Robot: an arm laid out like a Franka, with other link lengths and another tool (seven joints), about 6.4 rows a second.
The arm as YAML. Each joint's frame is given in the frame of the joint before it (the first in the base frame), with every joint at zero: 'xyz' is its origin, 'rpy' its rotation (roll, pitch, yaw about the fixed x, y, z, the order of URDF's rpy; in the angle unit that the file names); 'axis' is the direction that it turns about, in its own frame. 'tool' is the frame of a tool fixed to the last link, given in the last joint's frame.
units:
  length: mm
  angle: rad
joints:
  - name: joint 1
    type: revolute
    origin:
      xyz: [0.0, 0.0, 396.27]
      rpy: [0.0, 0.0, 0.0]
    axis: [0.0, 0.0, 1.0]
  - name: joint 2
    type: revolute
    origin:
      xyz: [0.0, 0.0, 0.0]
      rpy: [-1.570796, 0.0, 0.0]
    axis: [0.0, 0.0, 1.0]
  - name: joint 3
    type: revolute
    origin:
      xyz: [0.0, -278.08, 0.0]
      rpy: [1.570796, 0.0, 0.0]
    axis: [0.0, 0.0, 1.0]
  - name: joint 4
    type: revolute
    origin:
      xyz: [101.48, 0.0, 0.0]
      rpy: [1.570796, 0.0, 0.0]
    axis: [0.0, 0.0, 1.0]
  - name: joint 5
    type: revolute
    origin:
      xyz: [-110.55, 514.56, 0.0]
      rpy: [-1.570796, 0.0, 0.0]
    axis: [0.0, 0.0, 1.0]
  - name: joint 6
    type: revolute
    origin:
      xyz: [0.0, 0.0, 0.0]
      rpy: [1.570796, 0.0, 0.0]
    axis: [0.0, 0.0, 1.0]
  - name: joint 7
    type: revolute
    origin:
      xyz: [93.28, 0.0, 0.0]
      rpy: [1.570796, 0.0, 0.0]
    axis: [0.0, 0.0, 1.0]
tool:
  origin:
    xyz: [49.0, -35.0, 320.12]
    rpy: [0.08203, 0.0, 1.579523]
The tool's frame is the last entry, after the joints.
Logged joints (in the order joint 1, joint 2, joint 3, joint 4, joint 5, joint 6, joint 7), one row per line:
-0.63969 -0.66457 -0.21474 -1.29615 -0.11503 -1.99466 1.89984
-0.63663 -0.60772 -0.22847 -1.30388 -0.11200 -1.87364 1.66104
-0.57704 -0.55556 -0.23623 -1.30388 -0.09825 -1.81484 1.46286
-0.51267 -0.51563 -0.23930 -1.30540 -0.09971 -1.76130 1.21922
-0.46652 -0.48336 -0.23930 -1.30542 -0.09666 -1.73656 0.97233
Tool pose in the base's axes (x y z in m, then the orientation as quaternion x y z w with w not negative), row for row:
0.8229 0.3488 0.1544 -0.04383 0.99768 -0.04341 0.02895
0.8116 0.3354 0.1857 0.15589 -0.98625 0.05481 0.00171
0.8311 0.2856 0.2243 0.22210 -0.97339 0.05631 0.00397
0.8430 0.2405 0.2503 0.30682 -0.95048 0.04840 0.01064
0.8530 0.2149 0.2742 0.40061 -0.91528 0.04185 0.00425
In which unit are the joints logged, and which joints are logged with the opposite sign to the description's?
The joints are logged in radians. Opposite sign: joint 1, joint 2, joint 5, joint 6.
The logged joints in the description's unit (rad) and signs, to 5 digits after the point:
0.63969 0.66457 -0.21474 -1.29615 0.11503 1.99466 1.89984
0.63663 0.60772 -0.22847 -1.30388 0.11200 1.87364 1.66104
0.57704 0.55556 -0.23623 -1.30388 0.09825 1.81484 1.46286
0.51267 0.51563 -0.23930 -1.30540 0.09971 1.76130 1.21922
0.46652 0.48336 -0.23930 -1.30542 0.09666 1.73656 0.97233

